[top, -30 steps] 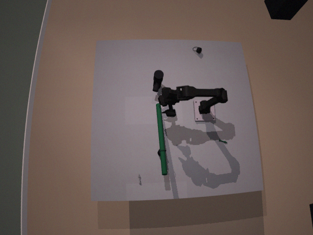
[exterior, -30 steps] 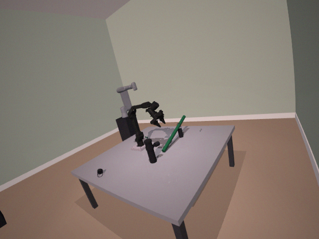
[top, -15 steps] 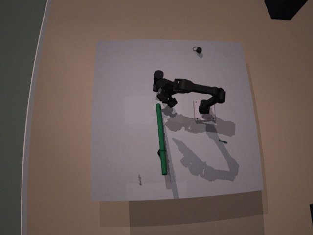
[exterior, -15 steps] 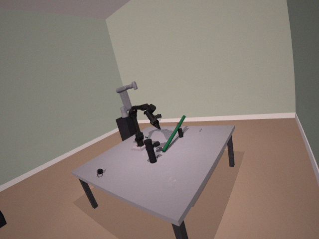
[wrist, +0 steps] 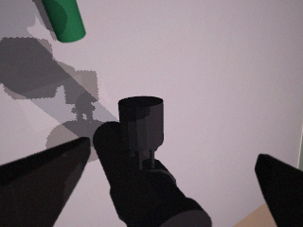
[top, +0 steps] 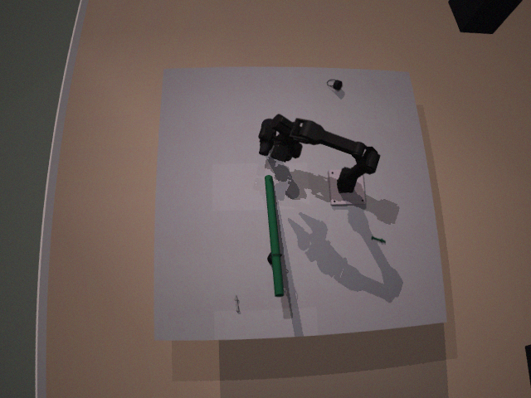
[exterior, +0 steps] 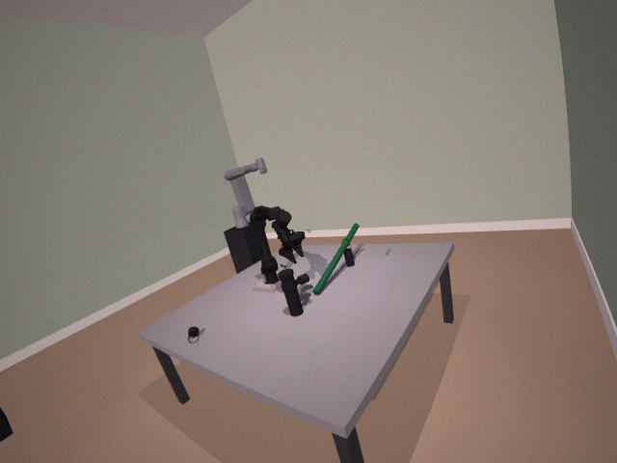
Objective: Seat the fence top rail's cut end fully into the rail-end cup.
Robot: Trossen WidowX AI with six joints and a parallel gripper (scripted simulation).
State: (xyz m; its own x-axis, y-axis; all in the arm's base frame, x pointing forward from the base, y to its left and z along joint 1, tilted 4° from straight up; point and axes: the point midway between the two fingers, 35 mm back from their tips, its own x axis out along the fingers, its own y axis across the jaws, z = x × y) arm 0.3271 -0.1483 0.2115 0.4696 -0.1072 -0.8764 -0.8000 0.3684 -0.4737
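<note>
Now: gripper tip 80 mm above the rail-end cup, 30 mm to the left of it and 10 mm short of it. Also, from my gripper tip: green bolt: 460 mm behind, 400 mm to the left, 210 mm below; then grey part: 600 mm to the left, 210 mm below, 190 mm ahead; then small post: 430 mm to the left, 110 mm below, 20 mm ahead.
</note>
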